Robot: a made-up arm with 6 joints.
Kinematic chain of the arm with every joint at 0, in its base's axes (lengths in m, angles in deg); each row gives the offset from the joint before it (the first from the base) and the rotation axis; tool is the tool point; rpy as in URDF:
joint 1: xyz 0 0 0.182 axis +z
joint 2: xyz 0 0 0 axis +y
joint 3: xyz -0.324 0 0.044 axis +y
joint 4: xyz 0.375 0 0.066 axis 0.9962 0 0.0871
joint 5: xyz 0 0 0 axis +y
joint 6: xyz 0.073 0 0.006 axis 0.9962 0 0.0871
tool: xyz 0 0 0 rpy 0 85 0
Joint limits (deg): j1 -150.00..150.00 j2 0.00..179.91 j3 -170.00..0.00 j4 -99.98..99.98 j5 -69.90..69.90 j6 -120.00..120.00
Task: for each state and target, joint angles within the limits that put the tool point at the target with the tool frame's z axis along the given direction. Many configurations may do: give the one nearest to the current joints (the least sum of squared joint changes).
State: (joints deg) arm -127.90 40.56 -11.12 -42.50 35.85 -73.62
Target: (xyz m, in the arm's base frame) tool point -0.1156 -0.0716 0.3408 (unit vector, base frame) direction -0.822 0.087 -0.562
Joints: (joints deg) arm -125.30 22.31 -17.81 -51.90 66.46 -73.62
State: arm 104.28 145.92 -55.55 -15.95 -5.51 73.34
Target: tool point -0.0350 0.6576 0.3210 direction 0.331 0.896 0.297
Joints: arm 95.70 127.30 -99.97 34.84 -47.06 73.34
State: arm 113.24 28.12 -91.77 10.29 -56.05 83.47
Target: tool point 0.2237 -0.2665 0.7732 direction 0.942 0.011 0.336
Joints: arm 120.08 27.30 -113.53 60.97 -69.77 83.47
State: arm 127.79 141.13 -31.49 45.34 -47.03 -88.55
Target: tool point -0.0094 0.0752 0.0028 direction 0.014 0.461 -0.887
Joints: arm 104.10 134.66 -0.12 7.91 -66.32 -88.55
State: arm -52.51 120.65 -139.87 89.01 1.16 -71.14
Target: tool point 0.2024 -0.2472 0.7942 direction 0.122 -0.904 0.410
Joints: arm -43.16 79.19 -111.35 99.90 -35.78 -71.14
